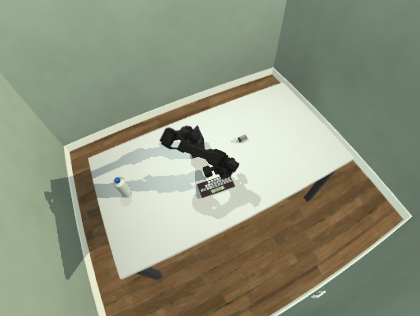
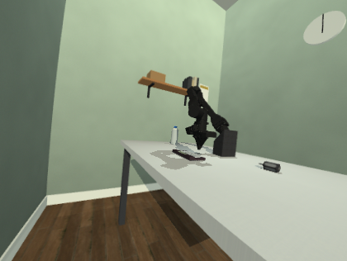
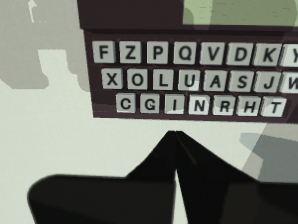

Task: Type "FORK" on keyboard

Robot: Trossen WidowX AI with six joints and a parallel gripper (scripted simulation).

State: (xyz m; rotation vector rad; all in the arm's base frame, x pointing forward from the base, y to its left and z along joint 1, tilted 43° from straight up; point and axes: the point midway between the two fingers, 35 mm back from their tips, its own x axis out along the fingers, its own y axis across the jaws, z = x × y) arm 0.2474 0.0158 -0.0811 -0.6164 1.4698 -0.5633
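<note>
The left-arrow key lies 130 mm to the right of my hand, 60 mm below it and 50 mm ahead of it.
</note>
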